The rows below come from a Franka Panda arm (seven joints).
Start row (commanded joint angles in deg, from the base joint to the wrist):
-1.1, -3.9, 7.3, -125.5, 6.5, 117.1, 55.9
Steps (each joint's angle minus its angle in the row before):
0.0, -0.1, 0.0, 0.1, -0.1, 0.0, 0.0
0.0, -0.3, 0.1, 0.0, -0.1, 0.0, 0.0
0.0, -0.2, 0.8, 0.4, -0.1, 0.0, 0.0
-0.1, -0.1, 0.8, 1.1, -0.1, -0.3, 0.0
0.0, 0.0, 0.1, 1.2, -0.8, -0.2, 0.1
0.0, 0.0, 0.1, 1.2, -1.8, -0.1, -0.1
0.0, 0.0, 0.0, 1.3, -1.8, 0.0, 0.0
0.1, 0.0, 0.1, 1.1, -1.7, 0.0, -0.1
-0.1, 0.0, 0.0, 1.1, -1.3, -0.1, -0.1
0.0, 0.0, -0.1, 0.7, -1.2, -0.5, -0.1
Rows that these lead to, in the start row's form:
-1.1, -4.0, 7.3, -125.4, 6.4, 117.1, 55.9
-1.1, -4.3, 7.4, -125.4, 6.3, 117.1, 55.9
-1.1, -4.5, 8.2, -125.0, 6.2, 117.1, 55.9
-1.2, -4.6, 9.0, -123.9, 6.1, 116.8, 55.9
-1.2, -4.6, 9.1, -122.7, 5.3, 116.6, 56.0
-1.2, -4.6, 9.2, -121.5, 3.5, 116.5, 55.9
-1.2, -4.6, 9.2, -120.2, 1.7, 116.5, 55.9
-1.1, -4.6, 9.3, -119.1, 0.0, 116.5, 55.8
-1.2, -4.6, 9.3, -118.0, -1.3, 116.4, 55.7
-1.2, -4.6, 9.2, -117.3, -2.5, 115.9, 55.6

